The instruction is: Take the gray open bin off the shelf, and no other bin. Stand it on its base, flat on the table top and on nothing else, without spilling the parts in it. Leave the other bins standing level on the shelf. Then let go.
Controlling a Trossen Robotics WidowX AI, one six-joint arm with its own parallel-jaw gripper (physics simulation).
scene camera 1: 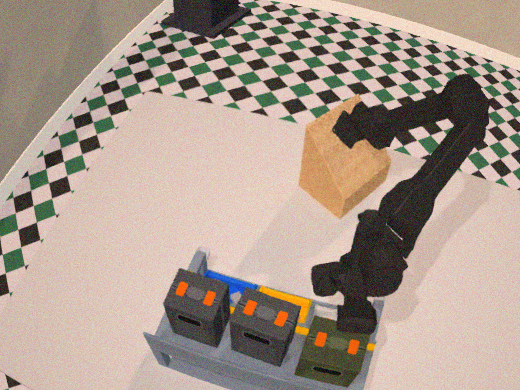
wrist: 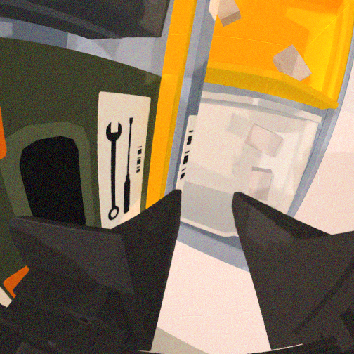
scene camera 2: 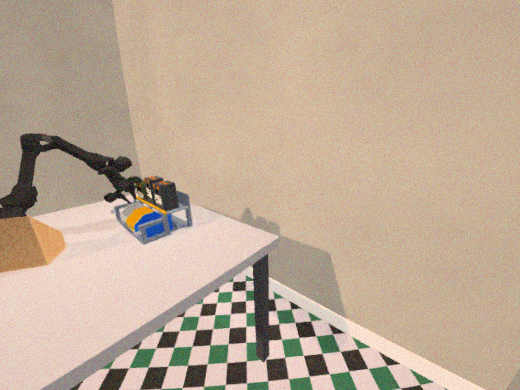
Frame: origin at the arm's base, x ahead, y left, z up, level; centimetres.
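Seen in the pictures: gripper, fingertip midpoint: (scene camera 2: pixel 133 201); arm's base, link origin: (scene camera 1: pixel 347 129) (scene camera 2: pixel 8 225).
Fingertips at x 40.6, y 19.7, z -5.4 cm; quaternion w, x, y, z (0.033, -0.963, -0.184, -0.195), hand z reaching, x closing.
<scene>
Offsets run from my fingertips to a thing's top centre. "spot": to the spot under its first point. Level surfaces: height alone.
The gray open bin {dx +0.5, dy -0.8, dz -2.1 cm} (scene camera 1: pixel 326 312) (scene camera 2: pixel 128 206) (wrist: pixel 225 150) is pale and see-through, and sits level in the shelf's low tier (wrist: pixel 197 55), at the end of the row. A few pale block-shaped parts lie in it. A white label with black marks runs along one side. My gripper (scene camera 1: pixel 356 329) (scene camera 2: pixel 125 198) (wrist: pixel 206 197) is partly open and empty. In the wrist view its fingertips show over the near end of the gray bin, the left one beside the label, the right one over the bin's inside. Their exact height above it cannot be told.
A yellow bin (scene camera 1: pixel 287 298) (scene camera 2: pixel 140 218) (wrist: pixel 250 52) adjoins the gray one, then a blue bin (scene camera 1: pixel 227 285) (scene camera 2: pixel 155 228). A green toolbox {dx +7.9, dy +0.4, dz +9.6 cm} (scene camera 1: pixel 327 357) (wrist: pixel 50 85) and two dark ones {dx +10.3, dy -11.2, dz +13.1 cm} (scene camera 1: pixel 265 327) {spot: dx +14.5, dy -20.6, dz +12.0 cm} (scene camera 1: pixel 197 307) stand on the upper deck, the green one close to the gripper. A wooden block (scene camera 1: pixel 320 155) (scene camera 2: pixel 25 245) stands on the table {dz -10.3 cm} (scene camera 1: pixel 175 175) (scene camera 2: pixel 150 280).
</scene>
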